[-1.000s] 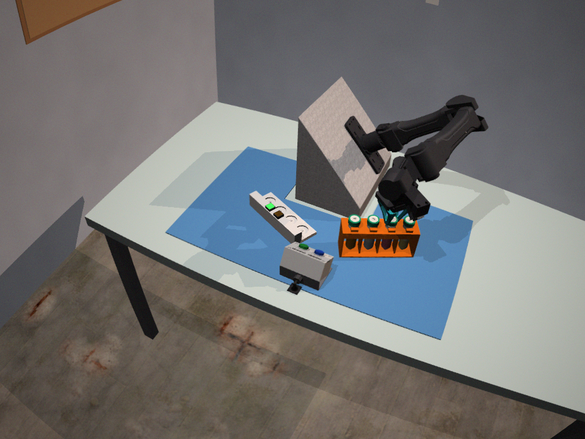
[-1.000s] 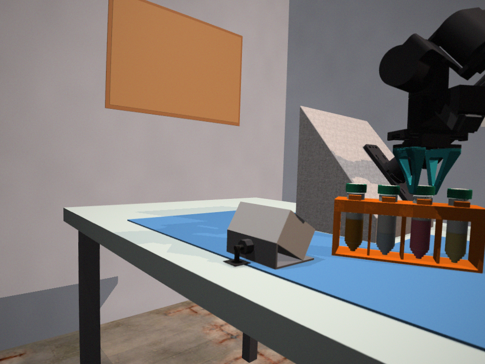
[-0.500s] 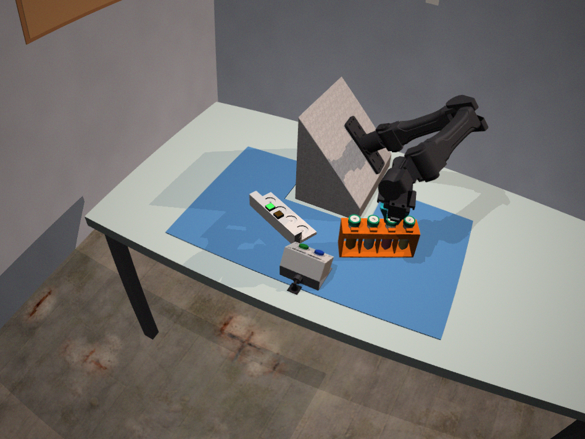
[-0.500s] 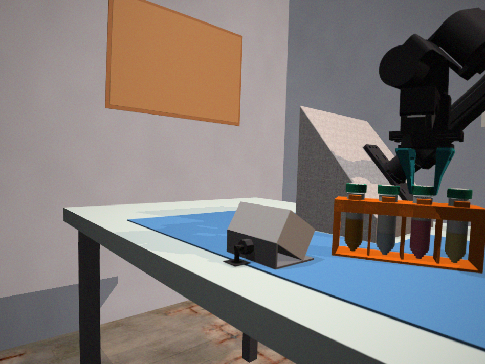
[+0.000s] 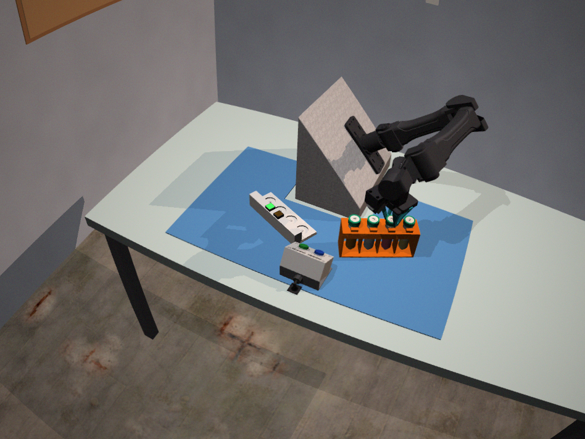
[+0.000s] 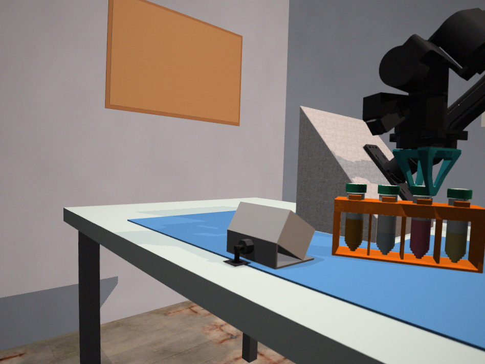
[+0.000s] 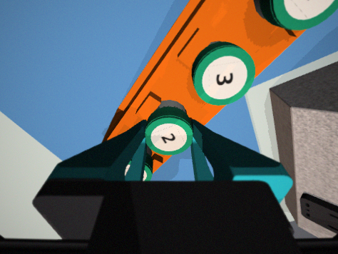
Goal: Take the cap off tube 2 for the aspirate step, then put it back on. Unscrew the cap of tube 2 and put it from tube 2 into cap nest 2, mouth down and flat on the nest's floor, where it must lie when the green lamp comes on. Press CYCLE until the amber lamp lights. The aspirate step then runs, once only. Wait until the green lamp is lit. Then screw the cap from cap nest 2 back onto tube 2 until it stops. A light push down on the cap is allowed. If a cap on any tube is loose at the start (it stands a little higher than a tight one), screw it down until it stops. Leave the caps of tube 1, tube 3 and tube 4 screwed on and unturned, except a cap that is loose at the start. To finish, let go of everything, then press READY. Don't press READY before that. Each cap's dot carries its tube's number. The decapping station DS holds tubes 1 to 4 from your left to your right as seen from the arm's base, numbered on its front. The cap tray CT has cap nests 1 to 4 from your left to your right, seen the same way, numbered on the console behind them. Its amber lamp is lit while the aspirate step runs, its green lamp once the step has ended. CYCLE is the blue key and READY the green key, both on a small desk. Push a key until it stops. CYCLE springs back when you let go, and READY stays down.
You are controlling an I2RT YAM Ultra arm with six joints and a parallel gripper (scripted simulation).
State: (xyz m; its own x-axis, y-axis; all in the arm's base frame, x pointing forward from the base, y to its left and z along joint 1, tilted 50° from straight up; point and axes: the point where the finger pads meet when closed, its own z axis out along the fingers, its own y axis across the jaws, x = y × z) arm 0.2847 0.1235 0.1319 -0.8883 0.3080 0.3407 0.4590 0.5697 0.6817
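Now: the cap 2 right at my hand. The rest, counted from my hand: cap 3: 20 mm ahead, 50 mm to the right; cap 4: 50 mm ahead, 90 mm to the right; cap 1: 20 mm behind, 50 mm to the left.
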